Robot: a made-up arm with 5 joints.
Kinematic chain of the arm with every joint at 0, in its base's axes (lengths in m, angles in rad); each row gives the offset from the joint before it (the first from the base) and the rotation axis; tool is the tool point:
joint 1: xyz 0 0 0.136 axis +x
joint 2: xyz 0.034 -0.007 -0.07 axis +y
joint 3: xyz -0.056 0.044 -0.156 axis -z
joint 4: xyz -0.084 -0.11 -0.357 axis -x
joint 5: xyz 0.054 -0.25 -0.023 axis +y
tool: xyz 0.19 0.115 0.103
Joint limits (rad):
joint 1: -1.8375..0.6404
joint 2: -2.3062..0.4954
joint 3: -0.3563..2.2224
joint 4: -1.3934..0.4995
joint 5: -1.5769..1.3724
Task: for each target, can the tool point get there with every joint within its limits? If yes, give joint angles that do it. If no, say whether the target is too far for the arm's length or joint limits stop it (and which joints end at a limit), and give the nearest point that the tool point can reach.
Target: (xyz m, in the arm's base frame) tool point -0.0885 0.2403 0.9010
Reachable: no: joint limits stop it (at a limit: joint 2, joint 3, joint 4) | nearest point 0.2746 0.1344 0.5638 | short by 0.507 m
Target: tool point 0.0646 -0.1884 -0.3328
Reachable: yes | joints 0.0992 -0.0021 -0.0177 -0.1835 -0.5347
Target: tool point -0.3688 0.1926 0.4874
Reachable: no: joint limits stop it (at a limit: joint 1, joint 2) | nearest point -0.3418 -0.2040 0.3710 | short by 0.414 m
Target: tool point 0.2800 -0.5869 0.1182
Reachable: yes | joints -1.2188 -0.9992 1.2300 -0.4642 -0.1974
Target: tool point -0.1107 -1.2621 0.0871
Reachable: no: too far | nearest point -0.0603 -0.8466 0.1032 | short by 0.419 m
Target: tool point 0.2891 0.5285 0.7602
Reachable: no: joint limits stop it (at a limit: joint 2, joint 3) | nearest point 0.3807 0.3304 0.5262 | short by 0.320 m
